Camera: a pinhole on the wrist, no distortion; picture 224 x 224 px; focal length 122.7 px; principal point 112.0 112.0 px. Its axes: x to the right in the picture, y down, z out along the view. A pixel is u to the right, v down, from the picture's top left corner.
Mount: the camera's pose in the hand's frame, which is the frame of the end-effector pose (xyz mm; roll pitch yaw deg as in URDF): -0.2 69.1 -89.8 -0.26 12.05 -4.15
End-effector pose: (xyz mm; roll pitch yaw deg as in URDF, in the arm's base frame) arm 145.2 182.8 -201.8 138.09 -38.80 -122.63
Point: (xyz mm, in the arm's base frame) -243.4 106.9 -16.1
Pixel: 197 162
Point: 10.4 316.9 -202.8
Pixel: 60 167
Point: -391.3 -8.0 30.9
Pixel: 210 151
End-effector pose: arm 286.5 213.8 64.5 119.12 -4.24 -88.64
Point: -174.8 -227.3 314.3
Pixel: 197 210
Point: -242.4 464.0 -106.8
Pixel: 22 119
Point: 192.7 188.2 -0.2
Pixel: 101 64
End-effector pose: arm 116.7 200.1 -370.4 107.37 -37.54 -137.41
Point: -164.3 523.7 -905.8
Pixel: 14 29
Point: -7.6 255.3 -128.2
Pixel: 202 195
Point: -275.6 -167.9 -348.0
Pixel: outside the picture
